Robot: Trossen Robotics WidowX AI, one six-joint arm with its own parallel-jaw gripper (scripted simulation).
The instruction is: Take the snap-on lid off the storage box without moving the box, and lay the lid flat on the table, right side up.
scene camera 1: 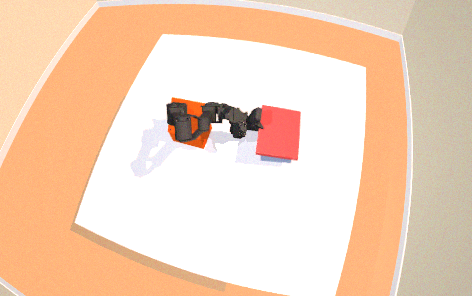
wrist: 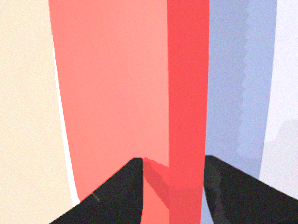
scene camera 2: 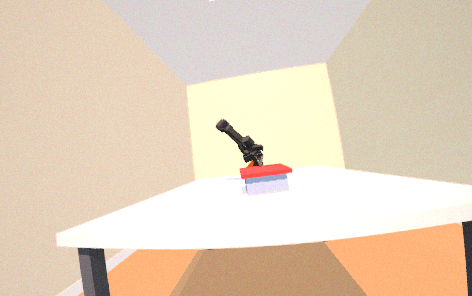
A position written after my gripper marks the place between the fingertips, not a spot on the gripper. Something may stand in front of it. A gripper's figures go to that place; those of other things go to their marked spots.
My gripper [wrist: 172,166] is 0.10 m from the lens. A lid [wrist: 130,86]: 0.09 m from the lens.
